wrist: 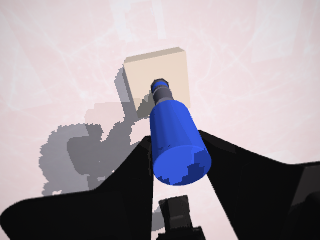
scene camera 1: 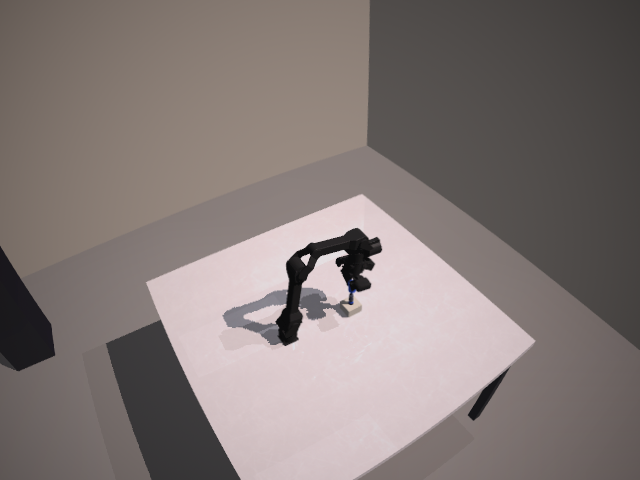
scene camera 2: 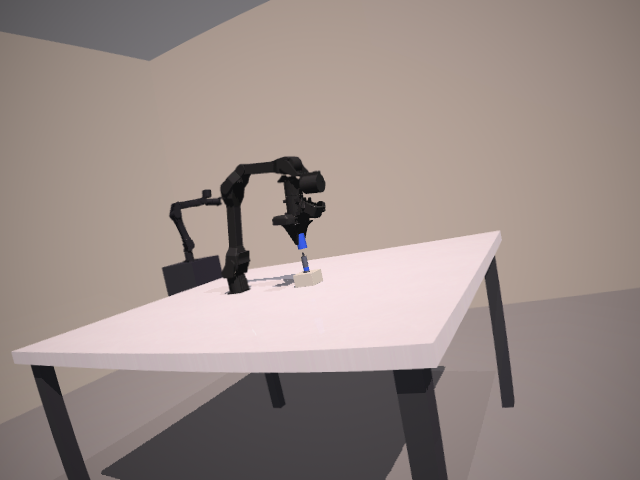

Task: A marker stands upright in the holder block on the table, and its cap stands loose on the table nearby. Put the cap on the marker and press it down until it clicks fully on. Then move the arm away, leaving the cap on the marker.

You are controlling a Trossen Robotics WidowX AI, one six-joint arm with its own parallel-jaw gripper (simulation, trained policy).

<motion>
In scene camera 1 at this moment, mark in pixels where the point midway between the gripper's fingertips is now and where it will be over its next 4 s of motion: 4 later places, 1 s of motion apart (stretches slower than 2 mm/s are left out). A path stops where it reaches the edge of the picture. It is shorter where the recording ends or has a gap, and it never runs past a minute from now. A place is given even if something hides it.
The gripper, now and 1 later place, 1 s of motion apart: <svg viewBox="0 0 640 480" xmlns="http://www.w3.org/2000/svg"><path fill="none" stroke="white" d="M350 288L348 299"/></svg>
</motion>
